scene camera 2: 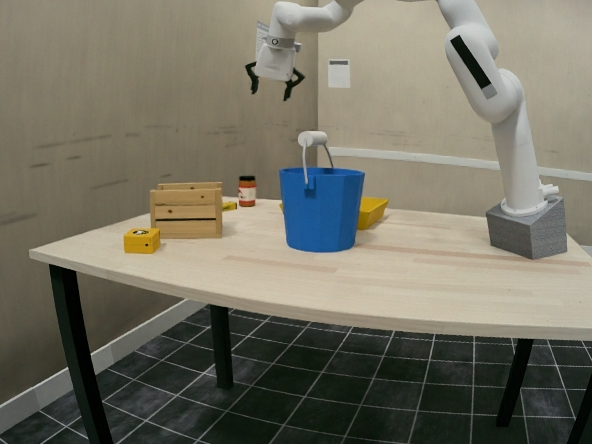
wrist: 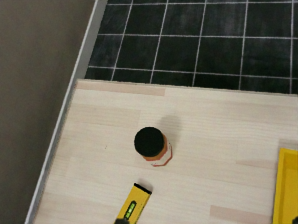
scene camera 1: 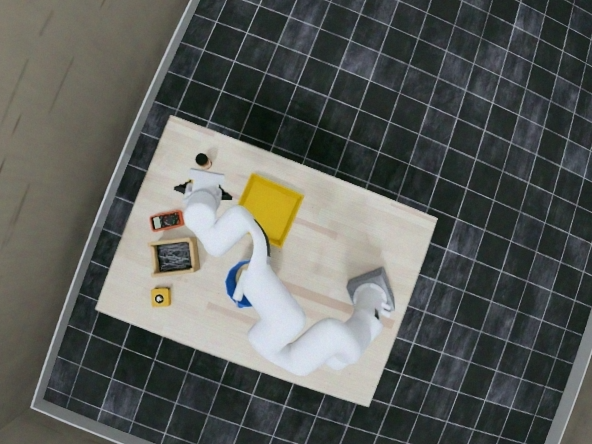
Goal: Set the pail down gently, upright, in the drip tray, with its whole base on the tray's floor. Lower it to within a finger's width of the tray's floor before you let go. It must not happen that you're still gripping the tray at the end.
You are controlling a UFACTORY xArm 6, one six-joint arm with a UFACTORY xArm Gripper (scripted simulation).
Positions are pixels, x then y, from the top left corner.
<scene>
A wooden crate shows in scene camera 2 [181, 211] and in scene camera 1 [176, 257]; in the wrist view it is out of frame.
</scene>
